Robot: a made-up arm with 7 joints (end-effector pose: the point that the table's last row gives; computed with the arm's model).
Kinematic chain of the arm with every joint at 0, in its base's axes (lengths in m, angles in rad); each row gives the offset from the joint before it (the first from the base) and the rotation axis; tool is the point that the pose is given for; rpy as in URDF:
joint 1: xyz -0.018 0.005 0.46 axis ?
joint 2: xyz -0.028 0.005 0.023 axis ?
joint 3: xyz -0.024 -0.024 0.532 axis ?
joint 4: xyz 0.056 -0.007 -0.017 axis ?
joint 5: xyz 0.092 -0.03 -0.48 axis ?
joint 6: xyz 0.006 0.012 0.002 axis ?
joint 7: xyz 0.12 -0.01 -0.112 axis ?
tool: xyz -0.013 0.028 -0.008 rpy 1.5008 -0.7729 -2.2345
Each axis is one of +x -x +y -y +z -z.
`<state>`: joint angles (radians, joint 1 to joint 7).
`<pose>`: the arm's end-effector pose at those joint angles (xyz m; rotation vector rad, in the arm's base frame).
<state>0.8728 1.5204 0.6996 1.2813 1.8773 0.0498 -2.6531</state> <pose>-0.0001 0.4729 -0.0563 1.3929 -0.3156 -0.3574</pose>
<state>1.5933 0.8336 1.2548 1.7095 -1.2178 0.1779 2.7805</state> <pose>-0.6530 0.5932 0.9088 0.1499 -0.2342 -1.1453</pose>
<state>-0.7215 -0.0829 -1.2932 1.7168 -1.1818 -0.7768 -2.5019</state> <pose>-0.2360 -0.4389 1.2652 -0.5094 0.1139 1.0614</pose>
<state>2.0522 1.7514 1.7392 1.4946 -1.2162 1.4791 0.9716</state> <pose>-0.8292 0.1055 0.4113 1.0199 -0.0083 0.9620</pose>
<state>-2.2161 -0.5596 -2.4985 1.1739 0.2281 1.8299 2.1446</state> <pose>0.0353 0.6804 0.4218 -1.2064 -1.9588 -0.2856</pose>
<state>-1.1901 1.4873 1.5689 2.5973 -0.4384 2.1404 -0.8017</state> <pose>0.6153 -0.6954 0.4954 1.3350 -0.9793 -1.5814</pose>
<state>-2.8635 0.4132 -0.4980 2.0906 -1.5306 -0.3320 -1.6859</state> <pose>-0.7772 -0.0376 1.1177 -0.4279 -0.0661 -0.6041</pose>
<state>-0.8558 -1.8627 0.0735 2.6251 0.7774 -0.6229 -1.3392</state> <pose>-0.8456 0.7257 0.3015 -0.1975 -0.1957 -1.2459</pose>
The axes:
joint 1: +z
joint 2: +y
joint 3: +z
joint 4: -y
joint 5: -z
joint 6: +y
joint 7: -z

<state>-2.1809 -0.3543 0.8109 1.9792 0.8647 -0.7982 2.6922</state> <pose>0.0740 -0.0974 1.4473 -1.6835 -0.5320 0.9598</pose>
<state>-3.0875 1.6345 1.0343 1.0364 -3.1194 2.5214 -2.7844</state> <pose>-0.4504 -0.4882 0.1714 1.0198 0.4371 -1.0445</pose>
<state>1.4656 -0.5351 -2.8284 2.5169 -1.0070 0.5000 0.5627</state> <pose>0.0436 -0.8946 1.2424 1.2672 2.2895 0.1529</pose>
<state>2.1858 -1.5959 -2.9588 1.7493 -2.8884 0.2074 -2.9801</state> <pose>0.4746 -0.4205 -0.2110 0.9664 1.9008 2.1688</pose>
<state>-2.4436 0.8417 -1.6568 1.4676 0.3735 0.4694 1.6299</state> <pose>-0.7520 0.3479 1.0029 1.3057 -0.6449 -1.3970</pose>
